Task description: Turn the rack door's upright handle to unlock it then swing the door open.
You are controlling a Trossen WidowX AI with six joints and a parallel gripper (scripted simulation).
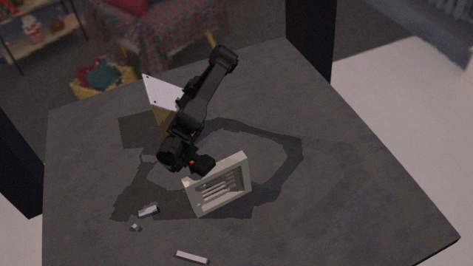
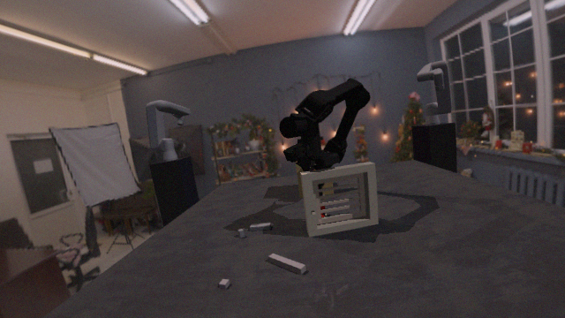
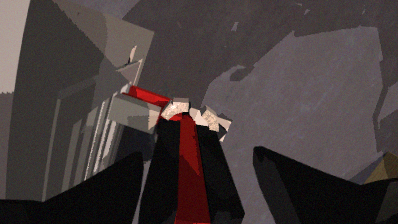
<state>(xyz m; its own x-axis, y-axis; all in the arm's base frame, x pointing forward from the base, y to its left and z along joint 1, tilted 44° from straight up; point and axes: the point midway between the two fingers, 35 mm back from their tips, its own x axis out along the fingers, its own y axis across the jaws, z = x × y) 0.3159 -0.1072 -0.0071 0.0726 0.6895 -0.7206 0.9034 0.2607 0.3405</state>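
Now: gripper tip 10 mm to the right of the door handle and 30 mm above it. Also, from my gripper tip: tiny cube (40 mm ahead, 250 mm to the right, 110 mm below).
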